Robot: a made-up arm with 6 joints.
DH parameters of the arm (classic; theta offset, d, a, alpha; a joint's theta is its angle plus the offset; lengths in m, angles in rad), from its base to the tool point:
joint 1: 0 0.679 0.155 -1.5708
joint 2: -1.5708 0 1.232 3.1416
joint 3: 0 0 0.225 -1.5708
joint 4: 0 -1.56 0 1.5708
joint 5: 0 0 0 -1.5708
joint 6: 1.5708 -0.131 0 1.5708
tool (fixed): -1.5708 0 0 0
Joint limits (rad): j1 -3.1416..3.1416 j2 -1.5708..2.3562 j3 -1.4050..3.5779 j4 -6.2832..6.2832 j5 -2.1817..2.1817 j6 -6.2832..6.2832
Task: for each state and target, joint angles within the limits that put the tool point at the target. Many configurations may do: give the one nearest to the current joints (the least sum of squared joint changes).
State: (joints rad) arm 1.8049 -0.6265 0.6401 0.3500 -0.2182 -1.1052
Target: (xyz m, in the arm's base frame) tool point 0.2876 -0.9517 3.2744
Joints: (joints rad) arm 1.8563 -0.7173 0.9344 0.3531 -0.1765 -1.1052
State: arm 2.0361 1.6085 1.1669 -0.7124 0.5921 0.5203
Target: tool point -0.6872 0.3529 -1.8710
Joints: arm 2.7169 2.3562 0.4740 -0.6849 0.4813 0.5203
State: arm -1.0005 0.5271 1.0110 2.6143 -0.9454 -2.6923
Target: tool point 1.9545 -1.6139 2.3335
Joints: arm -0.6730 0.8422 1.1785 2.6449 -0.7743 -2.6923
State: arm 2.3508 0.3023 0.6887 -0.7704 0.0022 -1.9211
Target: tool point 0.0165 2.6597 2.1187
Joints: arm 1.5667 0.8326 1.0629 -0.7689 0.0621 -1.9211
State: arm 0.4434 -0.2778 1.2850 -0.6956 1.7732 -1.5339
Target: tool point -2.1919 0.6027 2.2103
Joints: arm -0.2987 -0.9692 1.4385 -0.6002 1.2058 -1.5339
